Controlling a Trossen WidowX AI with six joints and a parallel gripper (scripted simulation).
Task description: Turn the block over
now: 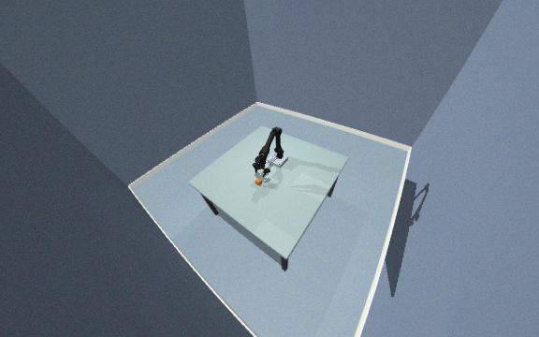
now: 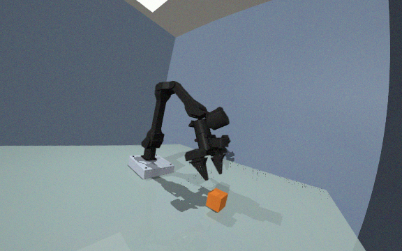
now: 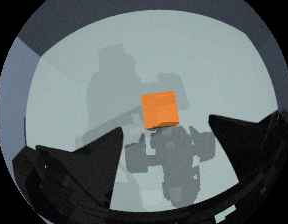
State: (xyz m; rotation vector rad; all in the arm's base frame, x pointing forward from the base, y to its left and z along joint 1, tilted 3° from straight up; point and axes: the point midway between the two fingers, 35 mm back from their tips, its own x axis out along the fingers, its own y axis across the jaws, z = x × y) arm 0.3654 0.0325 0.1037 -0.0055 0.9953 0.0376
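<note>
Now: the orange block 70 mm below my gripper tip and 10 mm ahead of it.
</note>
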